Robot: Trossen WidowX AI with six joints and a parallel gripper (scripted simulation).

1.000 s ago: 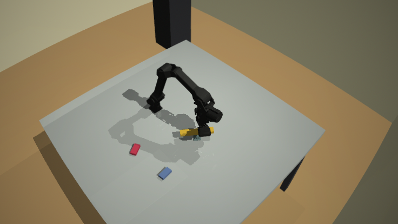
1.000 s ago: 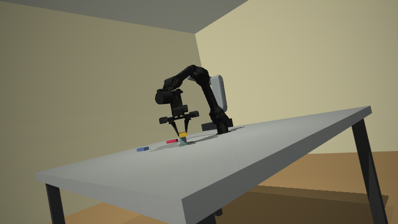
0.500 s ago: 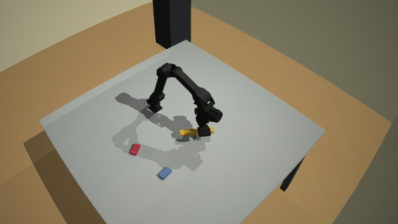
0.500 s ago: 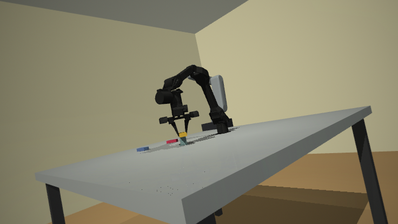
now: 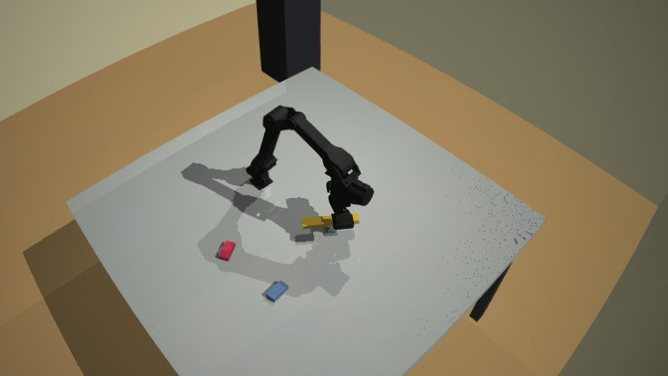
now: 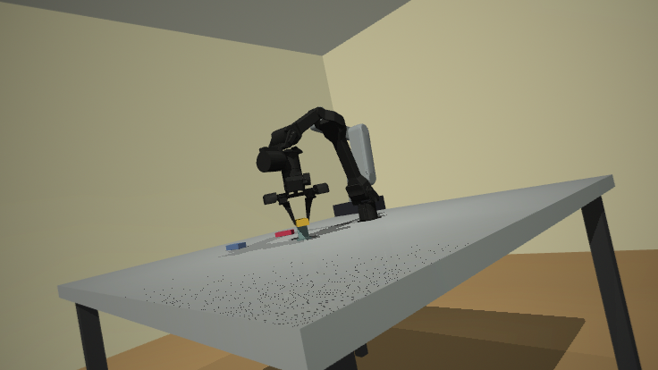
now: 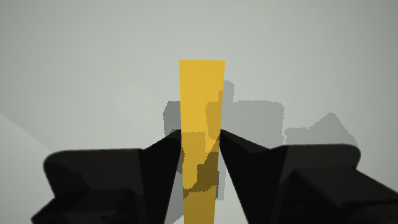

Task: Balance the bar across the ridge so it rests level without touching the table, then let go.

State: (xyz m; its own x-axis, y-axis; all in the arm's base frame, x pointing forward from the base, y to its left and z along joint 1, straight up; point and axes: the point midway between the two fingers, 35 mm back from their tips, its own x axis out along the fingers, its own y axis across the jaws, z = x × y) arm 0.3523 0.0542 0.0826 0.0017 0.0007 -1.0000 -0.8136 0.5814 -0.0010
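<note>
Now: the yellow bar 2 cm to the right of my gripper tip and 2 cm behind it. Round my gripper tip: red block: 33 cm to the right, 18 cm behind, 4 cm below; then blue block: 31 cm to the right, 5 cm ahead, 4 cm below.
</note>
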